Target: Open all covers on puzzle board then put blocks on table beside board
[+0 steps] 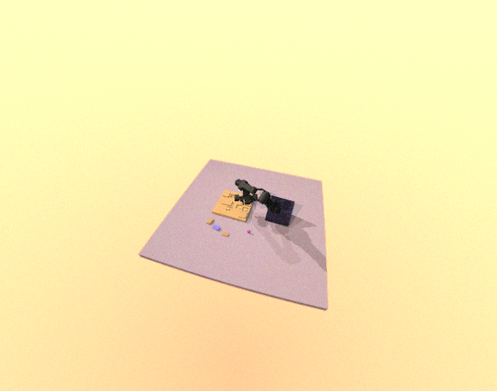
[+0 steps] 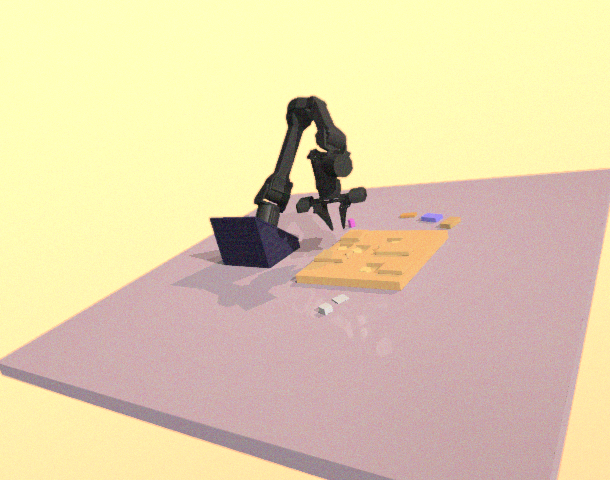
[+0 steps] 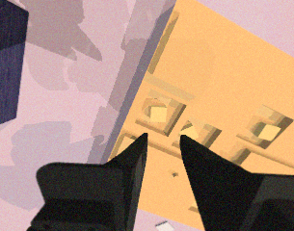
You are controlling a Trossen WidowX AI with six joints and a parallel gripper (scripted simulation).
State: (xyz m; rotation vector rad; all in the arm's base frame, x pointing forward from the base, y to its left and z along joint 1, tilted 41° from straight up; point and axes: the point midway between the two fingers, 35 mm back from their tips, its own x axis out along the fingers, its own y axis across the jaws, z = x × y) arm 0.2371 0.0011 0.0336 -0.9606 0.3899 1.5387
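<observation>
Right now the blue block is 170 mm ahead of my gripper tip, 250 mm to the left of it and 70 mm below it. Also, from my gripper tip: magenta block 90 mm behind, 210 mm to the left, 60 mm below; then grey cube 120 mm ahead, 300 mm to the right, 70 mm below.
</observation>
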